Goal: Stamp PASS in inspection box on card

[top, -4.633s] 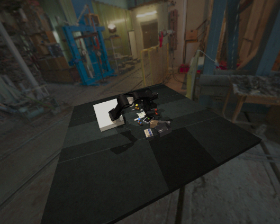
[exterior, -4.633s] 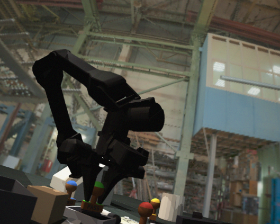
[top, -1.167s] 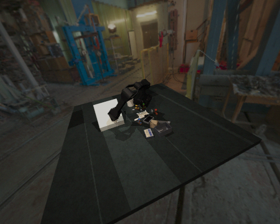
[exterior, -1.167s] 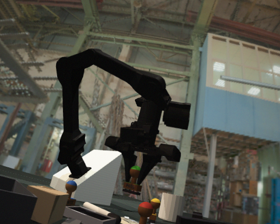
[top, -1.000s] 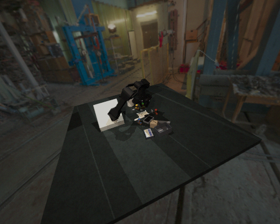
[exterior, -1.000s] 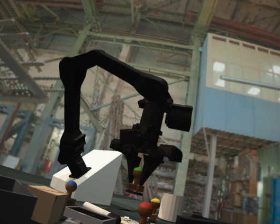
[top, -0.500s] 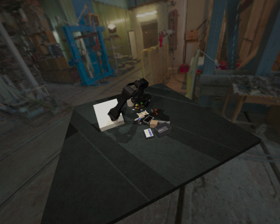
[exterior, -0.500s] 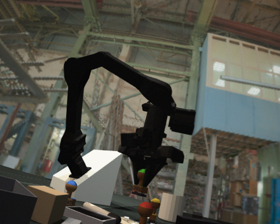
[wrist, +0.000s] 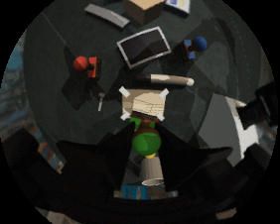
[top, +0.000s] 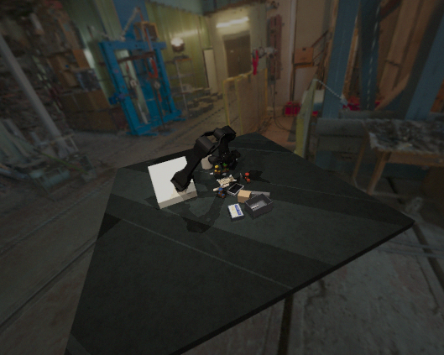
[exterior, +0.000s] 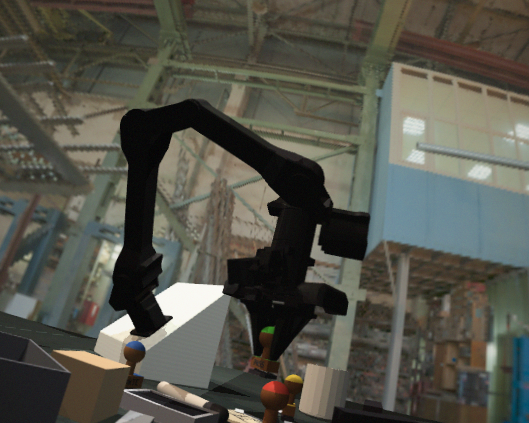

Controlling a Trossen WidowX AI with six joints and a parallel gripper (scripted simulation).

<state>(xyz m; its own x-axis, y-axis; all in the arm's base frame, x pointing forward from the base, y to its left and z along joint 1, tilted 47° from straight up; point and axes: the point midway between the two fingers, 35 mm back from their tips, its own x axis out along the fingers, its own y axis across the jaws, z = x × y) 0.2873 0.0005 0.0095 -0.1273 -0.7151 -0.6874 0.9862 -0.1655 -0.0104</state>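
Now: the cream card 80 mm below my gripper tip. From my gripper tip the other things lie so: black-and-white pen (30 mm behind, 60 mm to the right, 70 mm below); then yellow-topped stamp (20 mm behind, 100 mm to the left, 60 mm below); then green-knobbed stamp (right at my gripper tip).
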